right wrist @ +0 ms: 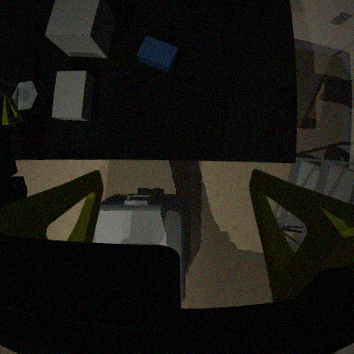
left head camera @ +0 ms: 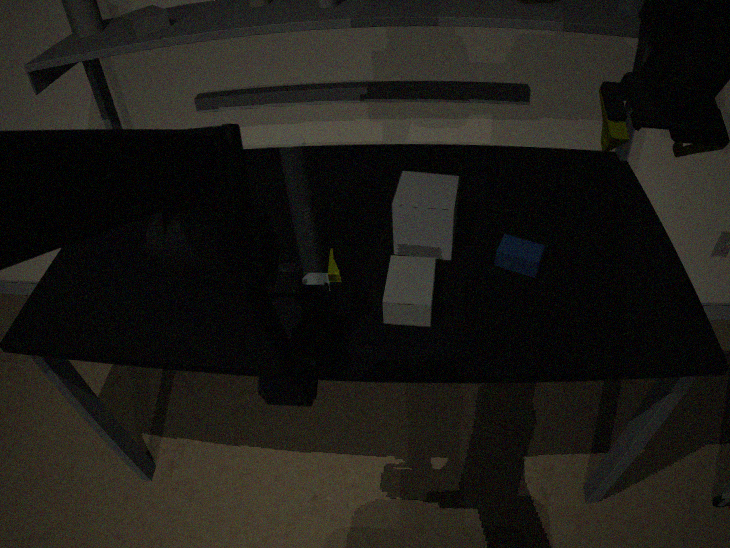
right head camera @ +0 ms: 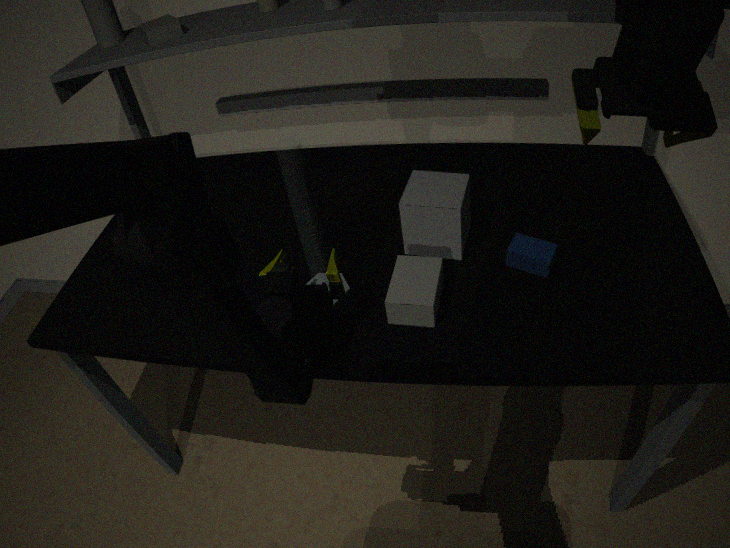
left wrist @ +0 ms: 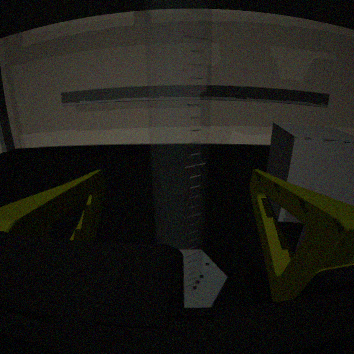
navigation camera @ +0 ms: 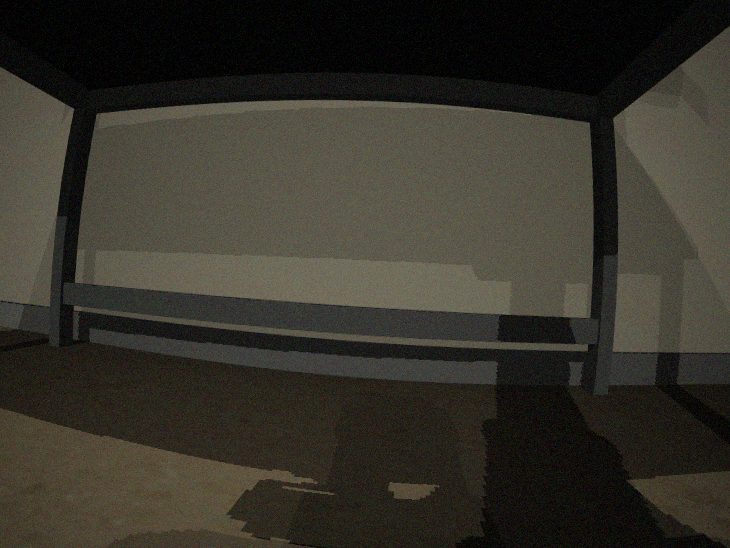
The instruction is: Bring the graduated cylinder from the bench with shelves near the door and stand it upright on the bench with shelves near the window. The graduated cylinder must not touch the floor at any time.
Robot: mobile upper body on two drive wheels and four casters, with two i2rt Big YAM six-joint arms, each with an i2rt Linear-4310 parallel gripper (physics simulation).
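Frame: origin at the left arm's base, x ahead, y left, z up, level; centimetres.
Seen in the pictures: left gripper, fingertip midpoint: (left head camera: 305,250) (right head camera: 308,250) (left wrist: 177,177); right gripper, fingertip midpoint: (right wrist: 175,177) (left head camera: 639,149) (right head camera: 625,140).
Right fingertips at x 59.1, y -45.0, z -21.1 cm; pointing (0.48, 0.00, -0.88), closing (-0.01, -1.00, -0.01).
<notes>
A point is followed by its place in that frame.
The graduated cylinder (left head camera: 299,206) @[y 0.6, x 76.8, z -42.6 cm] (right head camera: 299,206) @[y 0.6, x 76.9, z -42.4 cm] (left wrist: 177,200) @[y 0.8, x 76.9, z -53.8 cm] is clear and tall and stands upright, with its pale base low in the left wrist view and at the left edge of the right wrist view. It appears to rest on the black bench top (left head camera: 560,330) @[y -45.5, x 68.0, z -64.8 cm] (right head camera: 560,336) @[y -43.9, x 67.2, z -64.8 cm] (right wrist: 225,100) @[y -58.2, x 74.1, z -64.8 cm]. My left gripper (right head camera: 307,250) @[y 0.8, x 76.0, z -51.7 cm] (left wrist: 177,177) @[y 0.8, x 76.0, z -51.7 cm] is open, its yellow fingers on either side of the cylinder's lower part, with gaps on both sides. Part of the base is hidden by the gripper body. My right gripper (left head camera: 642,141) @[y -45.0, x 59.1, z -21.1 cm] (right head camera: 627,138) @[y -45.0, x 59.1, z -21.1 cm] (right wrist: 175,177) @[y -45.0, x 59.1, z -21.1 cm] is open and empty, high at the right.
A large white box (left head camera: 424,218) @[y -20.4, x 88.1, z -54.5 cm] (right head camera: 435,218) @[y -21.1, x 88.0, z -54.6 cm] and a smaller white box (left head camera: 409,289) @[y -17.3, x 73.4, z -59.0 cm] (right head camera: 414,289) @[y -17.6, x 73.5, z -59.0 cm] stand right of the cylinder. A blue block (left head camera: 518,255) @[y -39.2, x 84.1, z -60.8 cm] (right head camera: 531,254) @[y -39.7, x 84.3, z -60.8 cm] lies farther right. A shelf (left head camera: 235,36) @[y 15.4, x 105.5, z -20.7 cm] (right head camera: 235,47) runs above the bench's back.
</notes>
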